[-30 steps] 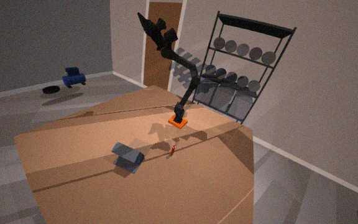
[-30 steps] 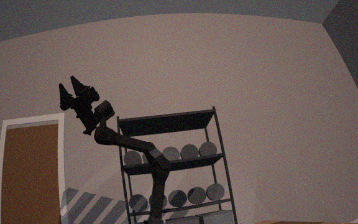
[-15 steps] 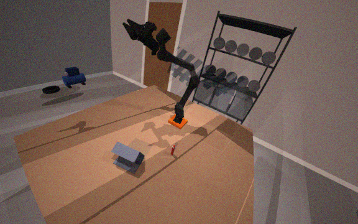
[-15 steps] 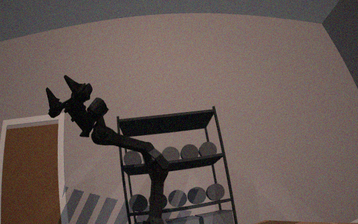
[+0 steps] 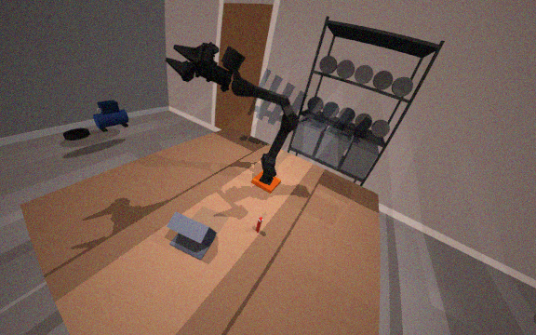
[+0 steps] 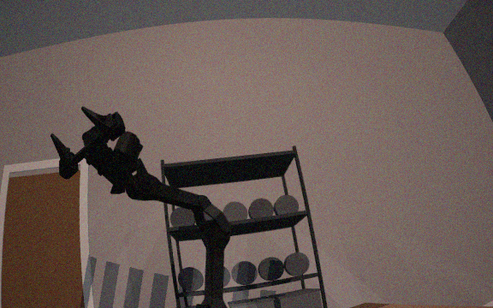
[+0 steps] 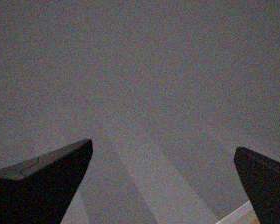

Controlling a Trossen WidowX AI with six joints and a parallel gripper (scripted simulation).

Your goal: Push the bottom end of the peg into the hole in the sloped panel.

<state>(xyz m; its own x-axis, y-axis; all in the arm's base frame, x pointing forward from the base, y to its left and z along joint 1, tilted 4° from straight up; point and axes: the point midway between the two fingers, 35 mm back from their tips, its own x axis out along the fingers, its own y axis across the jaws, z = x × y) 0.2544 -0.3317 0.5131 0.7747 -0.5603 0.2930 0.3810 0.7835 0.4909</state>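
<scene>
The red peg is 10 mm ahead of my gripper tip, 400 mm to the left of it and 500 mm below it. Round my gripper tip: dark grey sloped panel 160 mm ahead, 200 mm to the left, 500 mm below.
</scene>
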